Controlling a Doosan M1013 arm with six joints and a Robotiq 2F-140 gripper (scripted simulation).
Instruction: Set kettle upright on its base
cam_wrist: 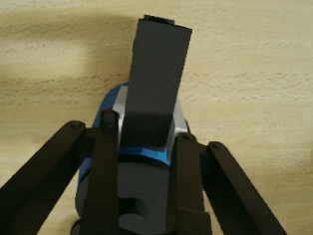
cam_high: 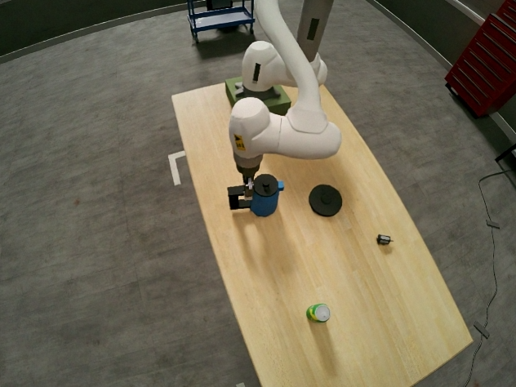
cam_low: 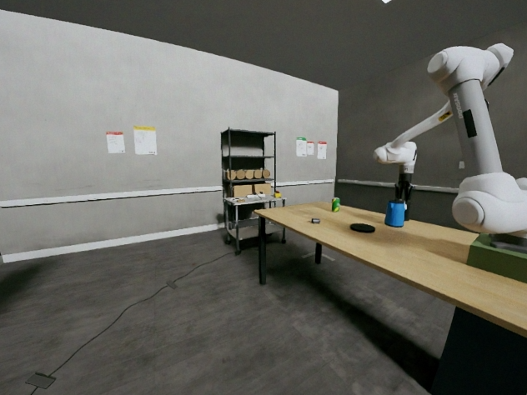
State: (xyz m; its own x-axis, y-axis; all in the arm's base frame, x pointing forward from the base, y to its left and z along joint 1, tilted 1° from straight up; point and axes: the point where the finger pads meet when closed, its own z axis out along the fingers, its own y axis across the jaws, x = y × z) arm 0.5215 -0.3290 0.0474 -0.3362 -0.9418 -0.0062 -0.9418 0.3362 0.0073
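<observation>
Now: hand 5 cm above the blue kettle, 3 cm to the right of it and 1 cm short of it. Also, from my hand: green can: 51 cm ahead, 8 cm below, 1 cm to the left; round black base: 31 cm to the left, 14 cm ahead, 13 cm below.
</observation>
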